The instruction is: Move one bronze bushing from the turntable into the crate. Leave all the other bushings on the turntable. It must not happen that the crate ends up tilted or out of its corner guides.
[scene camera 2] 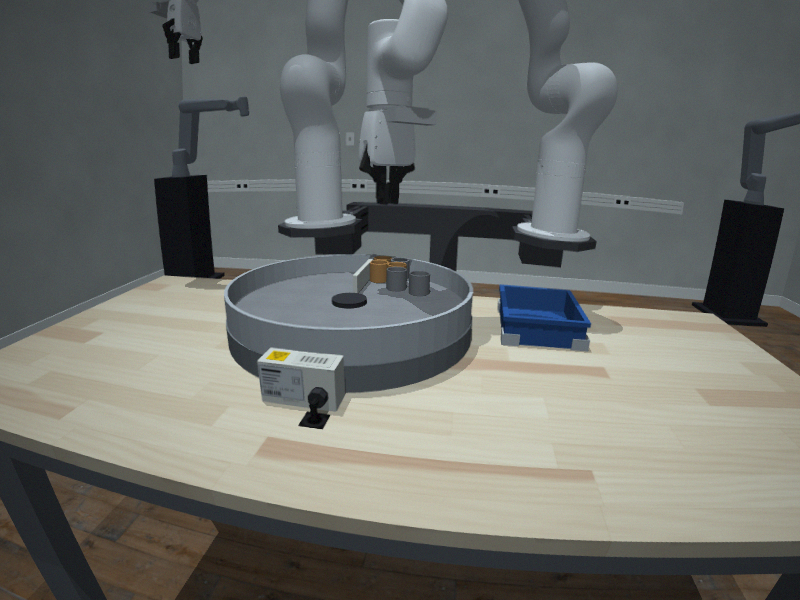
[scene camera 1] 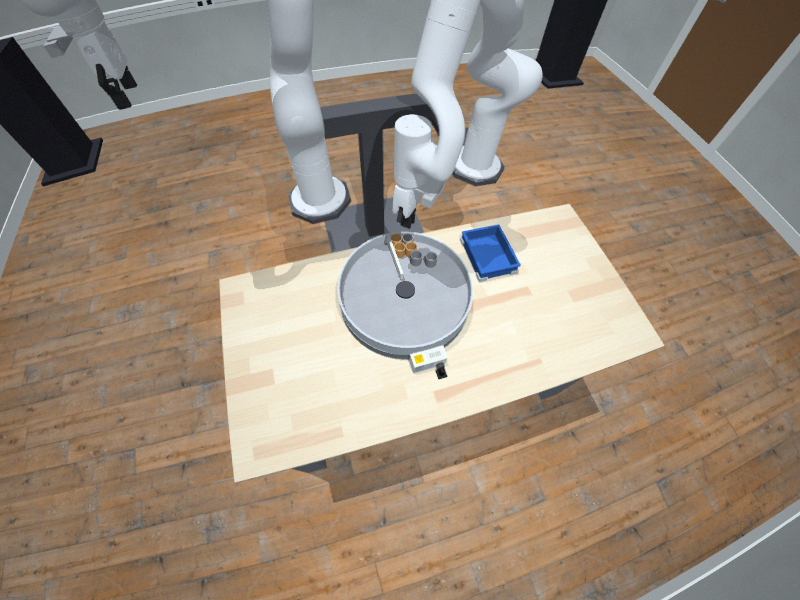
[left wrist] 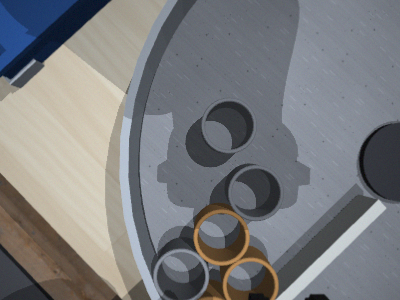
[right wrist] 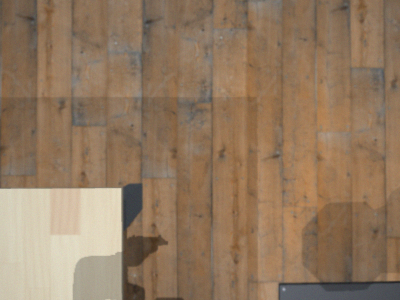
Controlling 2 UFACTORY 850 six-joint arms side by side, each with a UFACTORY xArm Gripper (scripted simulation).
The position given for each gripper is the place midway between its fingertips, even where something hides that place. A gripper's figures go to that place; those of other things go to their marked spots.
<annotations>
The left gripper (scene camera 1: pixel 407 224): 1.07 m from the lens. The right gripper (scene camera 1: pixel 128 97) is 1.10 m from the lens. A blue crate (scene camera 1: pixel 489 247): 1.32 m from the lens.
</annotations>
